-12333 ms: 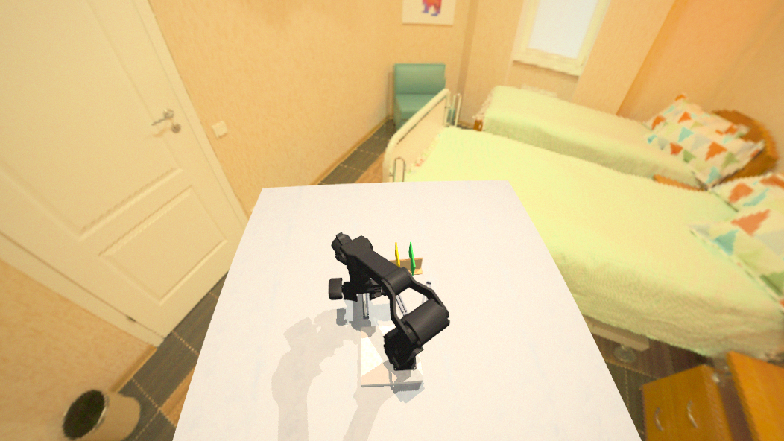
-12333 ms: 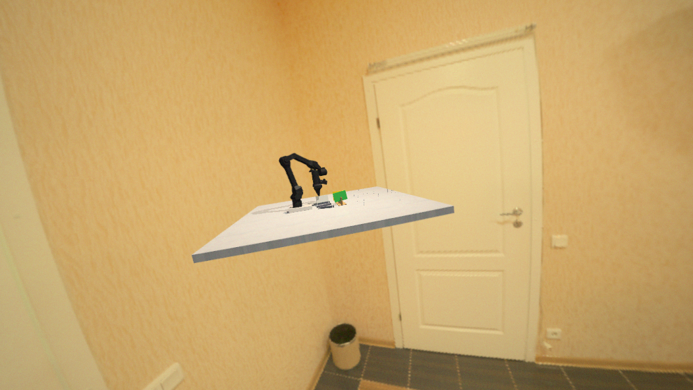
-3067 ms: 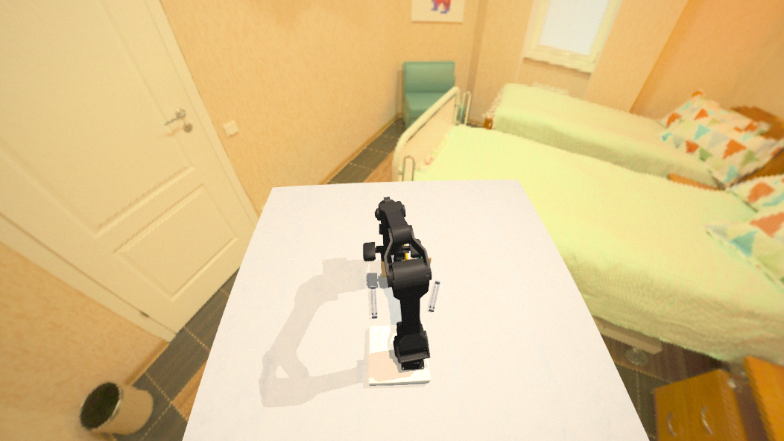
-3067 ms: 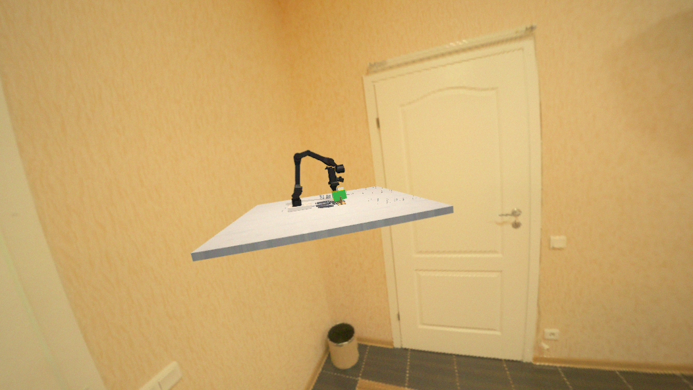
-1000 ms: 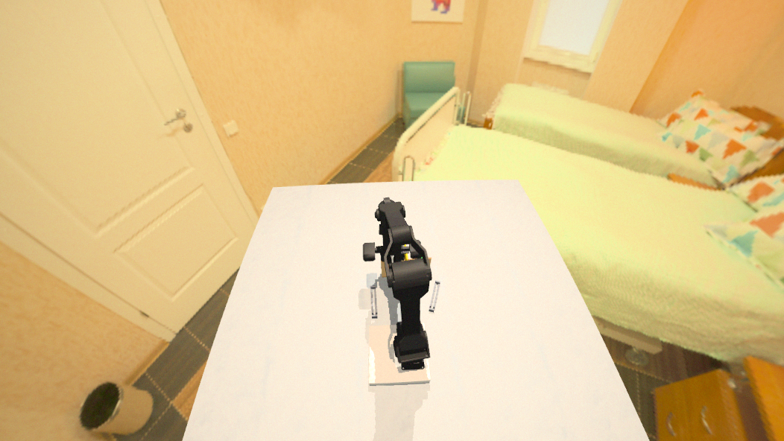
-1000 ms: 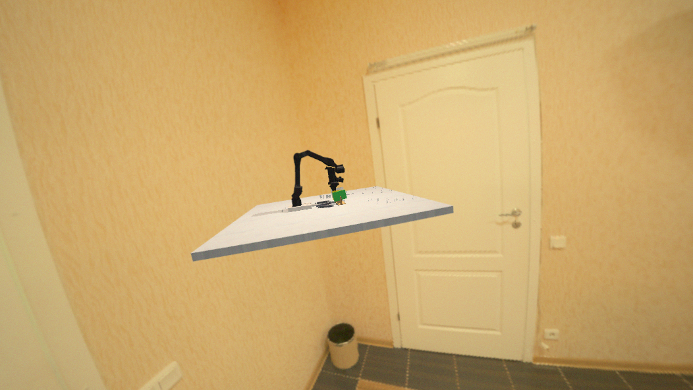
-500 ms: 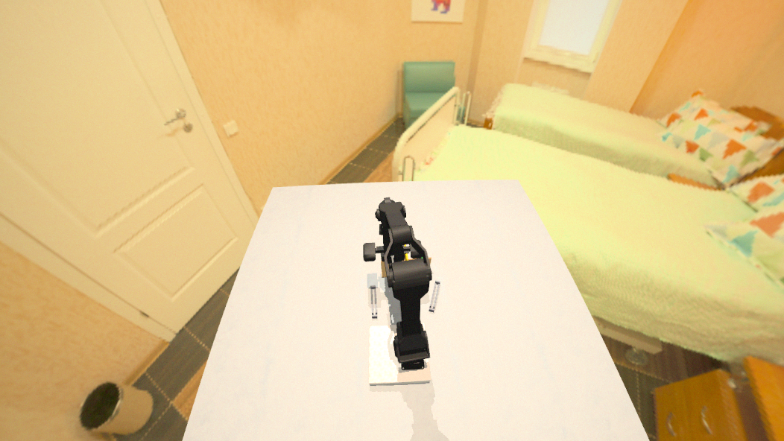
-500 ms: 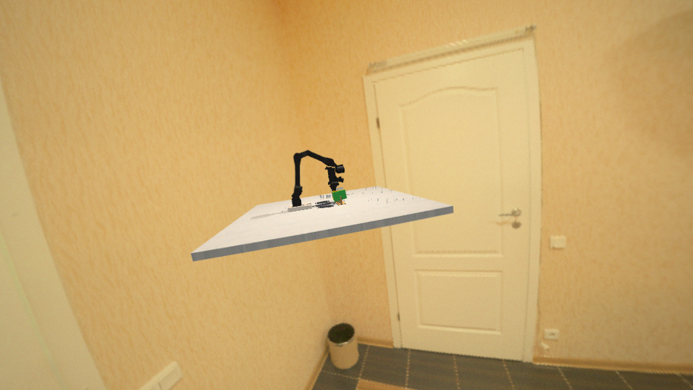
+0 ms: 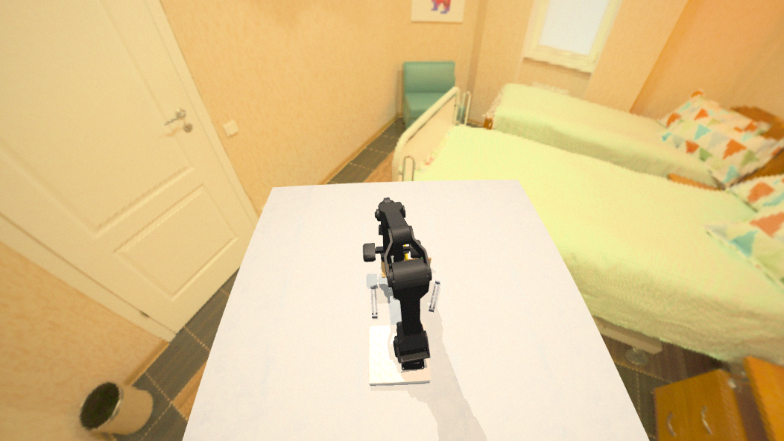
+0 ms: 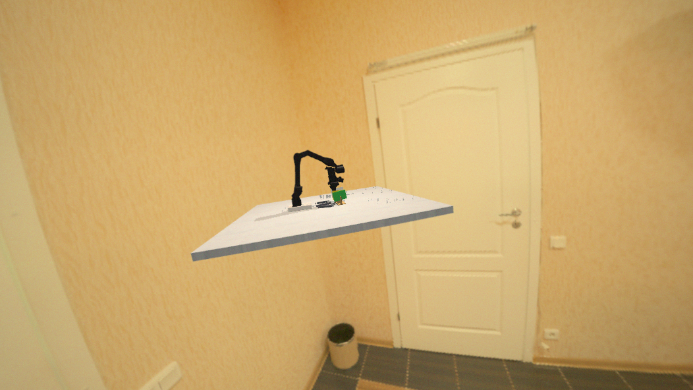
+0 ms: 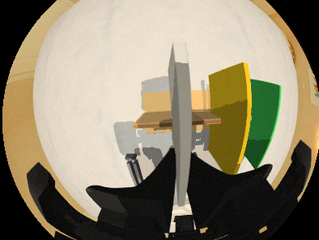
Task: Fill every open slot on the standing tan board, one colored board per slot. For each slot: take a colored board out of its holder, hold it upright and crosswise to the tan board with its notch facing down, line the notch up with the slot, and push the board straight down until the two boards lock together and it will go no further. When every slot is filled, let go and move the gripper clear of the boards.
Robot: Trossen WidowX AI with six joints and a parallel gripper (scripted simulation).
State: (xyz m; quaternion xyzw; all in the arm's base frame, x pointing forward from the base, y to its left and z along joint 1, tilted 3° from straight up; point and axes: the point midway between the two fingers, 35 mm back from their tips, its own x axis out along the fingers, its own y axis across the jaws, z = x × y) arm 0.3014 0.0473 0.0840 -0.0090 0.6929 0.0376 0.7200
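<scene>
The yellow board is 5 cm to the right of my gripper tip, 3 cm ahead of it and 1 cm below it. The rest, counted from my gripper tip: tan board: 5 cm to the right, 4 cm below, 3 cm ahead; then green board: 10 cm to the right, 3 cm ahead, 1 cm below.
</scene>
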